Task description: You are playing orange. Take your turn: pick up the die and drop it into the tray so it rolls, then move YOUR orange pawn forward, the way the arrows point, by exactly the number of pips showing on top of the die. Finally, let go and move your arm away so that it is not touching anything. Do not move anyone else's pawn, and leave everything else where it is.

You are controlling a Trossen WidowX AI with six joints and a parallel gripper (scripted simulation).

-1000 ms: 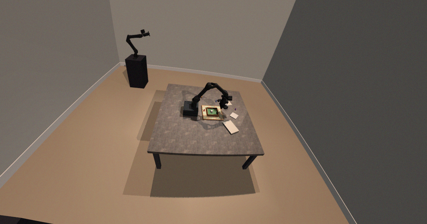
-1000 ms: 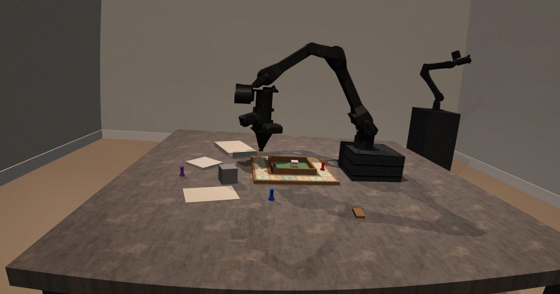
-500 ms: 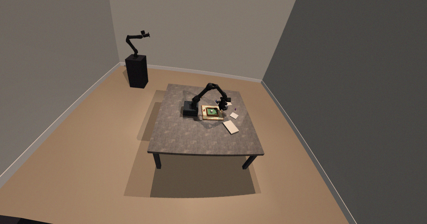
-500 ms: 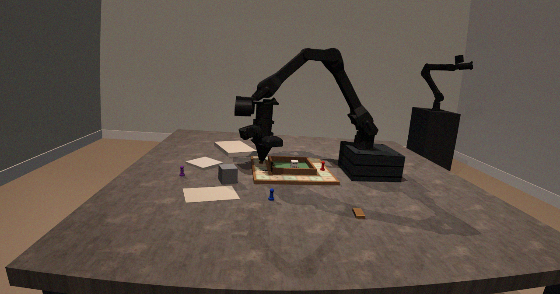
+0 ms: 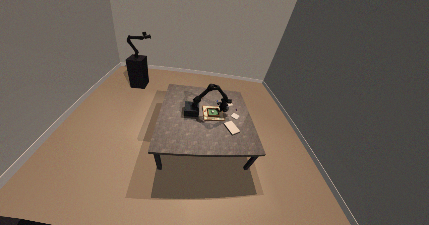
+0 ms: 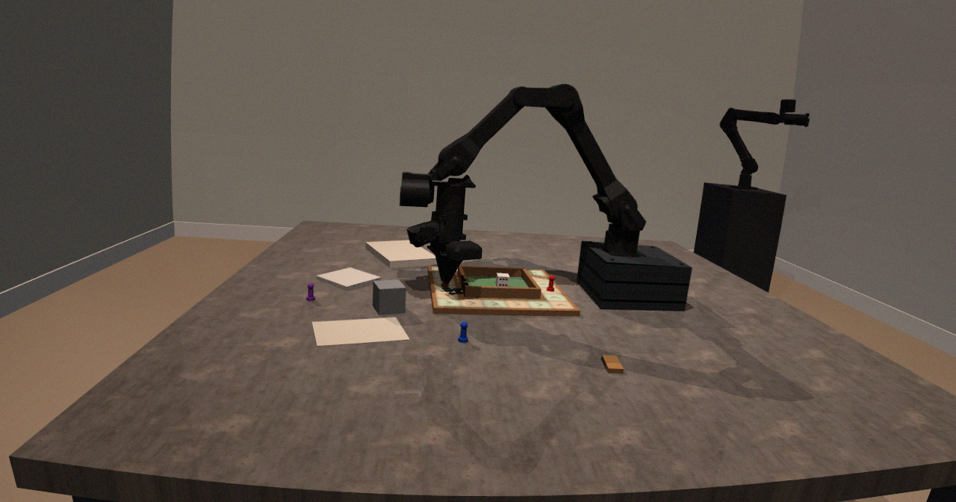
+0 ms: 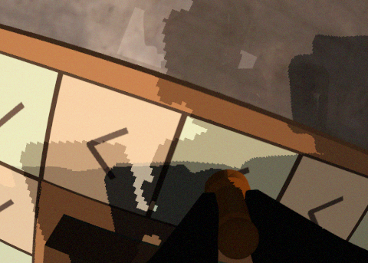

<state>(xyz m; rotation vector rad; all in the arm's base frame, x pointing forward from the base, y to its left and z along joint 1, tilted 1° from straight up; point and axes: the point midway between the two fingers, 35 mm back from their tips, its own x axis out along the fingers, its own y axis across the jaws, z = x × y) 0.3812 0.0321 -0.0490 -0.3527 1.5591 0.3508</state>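
Now: the orange pawn 1 cm above my gripper tip. The rest, counted from my gripper tip: grey cube (11 cm to the left, 11 cm ahead); white die (12 cm behind, 3 cm to the right); red pawn (23 cm behind, 2 cm to the right).
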